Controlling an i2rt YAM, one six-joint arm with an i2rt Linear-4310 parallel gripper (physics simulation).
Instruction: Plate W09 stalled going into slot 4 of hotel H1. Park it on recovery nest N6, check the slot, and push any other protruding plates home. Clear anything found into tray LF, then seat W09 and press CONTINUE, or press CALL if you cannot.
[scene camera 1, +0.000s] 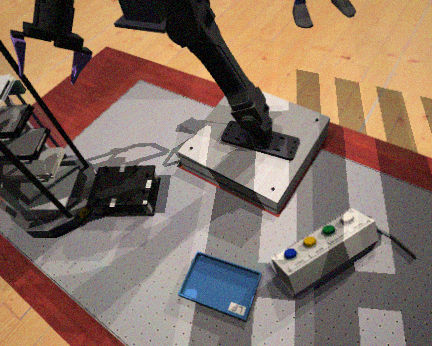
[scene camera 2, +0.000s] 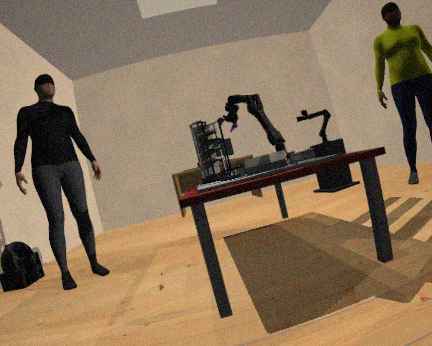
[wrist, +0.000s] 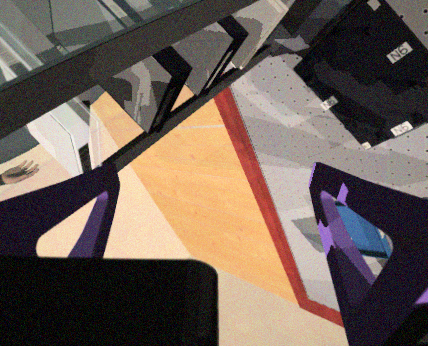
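Seen in the pictures: gripper, between the fingertips: (scene camera 1: 47, 80) (scene camera 2: 224, 130) (wrist: 214, 173); arm's base, origin of its link: (scene camera 1: 259, 140).
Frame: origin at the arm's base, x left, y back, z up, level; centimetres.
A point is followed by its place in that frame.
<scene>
My gripper (scene camera 1: 47, 78) {x -37.0, y -21.7, z 29.4 cm} (scene camera 2: 227, 125) {x -37.0, y -21.7, z 29.4 cm} (wrist: 214, 173) {x -37.0, y -21.7, z 29.4 cm} is open and empty, high beside hotel H1 (scene camera 1: 50, 114) {x -43.1, y -22.5, z 18.8 cm} (wrist: 100, 57) {x -43.7, y -21.8, z 30.9 cm}. In the wrist view, dark-edged plates (wrist: 175, 82) {x -41.3, y -26.5, z 25.0 cm} (wrist: 231, 47) {x -41.3, y -26.7, z 18.2 cm} and a pale plate (wrist: 57, 132) {x -42.5, y -27.2, z 32.7 cm} show beyond the hotel's dark bar; the pale one is near the left finger. No W09 label is readable, and I cannot tell which level is slot 4. Black nest N6 (scene camera 1: 120, 187) {x -28.4, y -26.0, z 0.1 cm} (wrist: 350, 65) {x -31.9, y -26.0, z 0.1 cm} holds no visible plate. Blue tray LF (scene camera 1: 220, 282) {x 4.3, y -37.1, z -5.7 cm} (wrist: 357, 227) {x 4.5, y -37.5, z -5.7 cm} looks empty. The button box (scene camera 1: 327, 255) {x 23.9, y -25.8, z 1.6 cm} has blue, yellow, green and white buttons; its labels are unreadable.
The arm's base plate (scene camera 1: 290, 145) {x 8.2, y 0.4, z 0.7 cm} sits on a grey block (scene camera 1: 230, 175) {x -3.2, y -12.7, z -0.6 cm} behind tray LF. A cable (scene camera 1: 400, 246) {x 38.6, y -14.8, z -5.9 cm} leaves the button box. The table's red edge (scene camera 1: 70, 312) {x -25.4, y -56.4, z -7.2 cm} (wrist: 265, 205) {x 0.8, y -63.0, z -7.2 cm} runs below the hotel. Two people (scene camera 2: 55, 135) (scene camera 2: 407, 60) stand away from the table.
</scene>
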